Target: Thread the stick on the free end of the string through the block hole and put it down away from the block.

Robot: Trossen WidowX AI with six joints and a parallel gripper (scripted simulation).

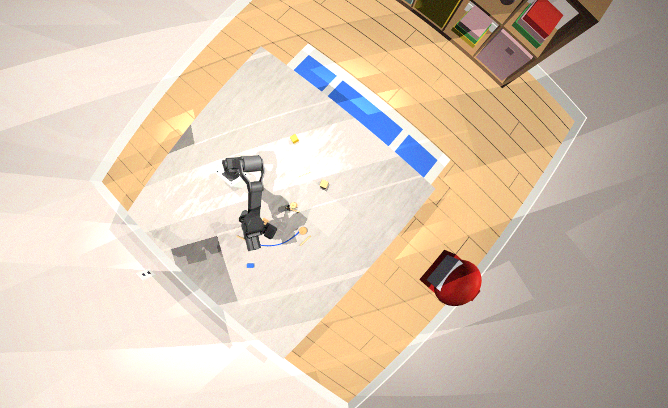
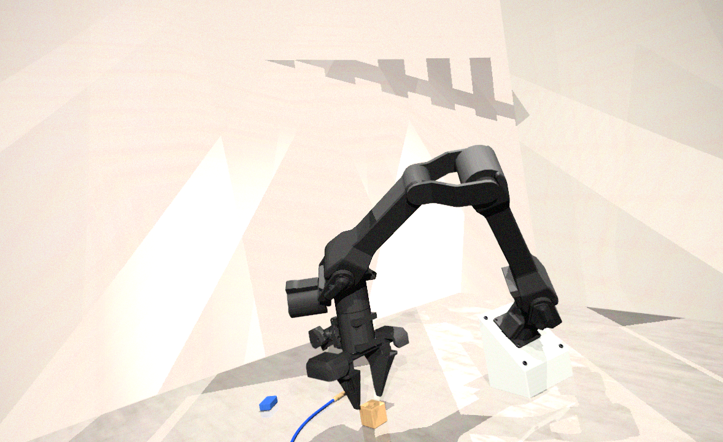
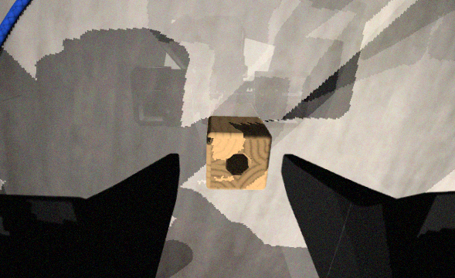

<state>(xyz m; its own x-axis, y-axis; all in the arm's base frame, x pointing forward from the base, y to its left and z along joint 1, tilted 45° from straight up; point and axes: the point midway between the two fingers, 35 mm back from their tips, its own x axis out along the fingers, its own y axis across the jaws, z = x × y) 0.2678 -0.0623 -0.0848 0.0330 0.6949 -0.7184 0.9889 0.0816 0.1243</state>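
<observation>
The wooden cylinder lies 70 mm ahead of my gripper tip, 170 mm to the left of it and 20 mm below it. The rest, counted from my gripper tip: yellow cube: 140 mm behind, 450 mm to the left, 20 mm below; then round button: 190 mm ahead, 90 mm to the left, 30 mm below; then blue piece: 70 mm ahead, 240 mm to the right, 30 mm below.
</observation>
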